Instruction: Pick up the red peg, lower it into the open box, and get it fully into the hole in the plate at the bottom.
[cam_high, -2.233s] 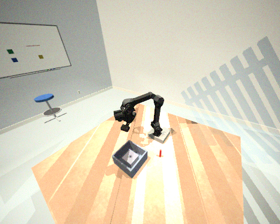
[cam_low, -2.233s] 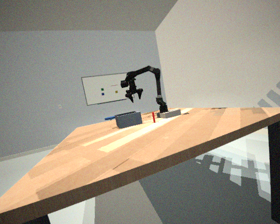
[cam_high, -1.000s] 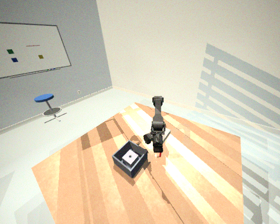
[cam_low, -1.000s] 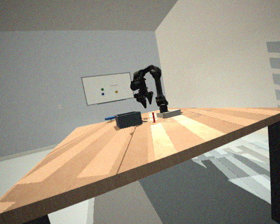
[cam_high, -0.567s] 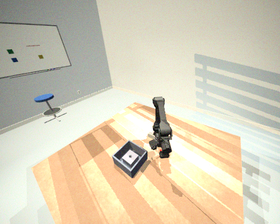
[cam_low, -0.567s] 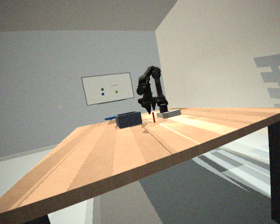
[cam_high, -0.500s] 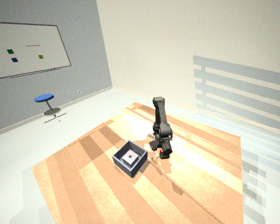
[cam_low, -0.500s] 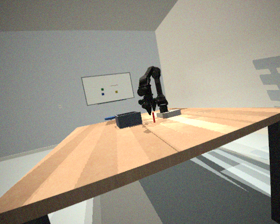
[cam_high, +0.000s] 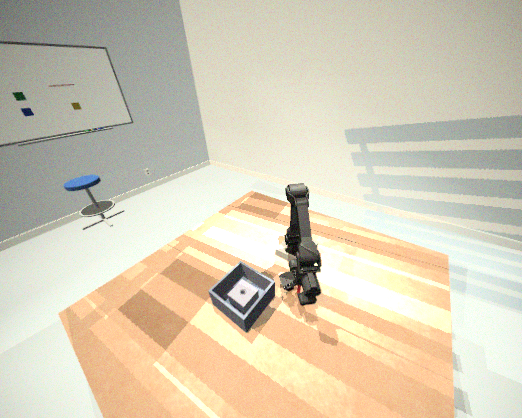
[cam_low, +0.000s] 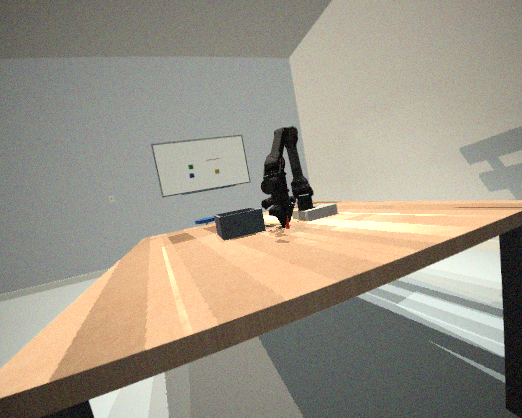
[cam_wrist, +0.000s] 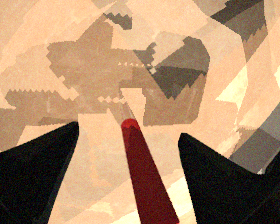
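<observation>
Right now the red peg is 20 mm above my gripper tip. From my gripper tip the other things lie so: grey box: 170 mm ahead, 160 mm to the right, 10 mm above; light grey plate: 170 mm ahead, 160 mm to the right, 30 mm above.
</observation>
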